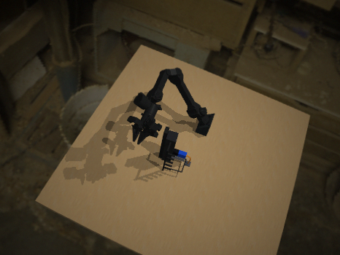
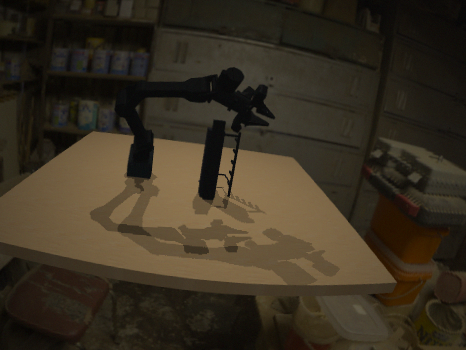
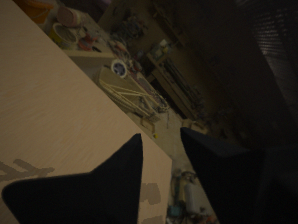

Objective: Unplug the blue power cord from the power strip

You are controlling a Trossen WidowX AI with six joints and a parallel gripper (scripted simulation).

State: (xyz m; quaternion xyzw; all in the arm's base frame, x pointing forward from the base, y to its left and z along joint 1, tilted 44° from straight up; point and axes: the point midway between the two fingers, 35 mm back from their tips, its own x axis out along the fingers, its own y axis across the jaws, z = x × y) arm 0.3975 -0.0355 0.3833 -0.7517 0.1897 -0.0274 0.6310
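My gripper tip is now 230 mm above the blue plug, 210 mm to the right of it and 140 mm past it.
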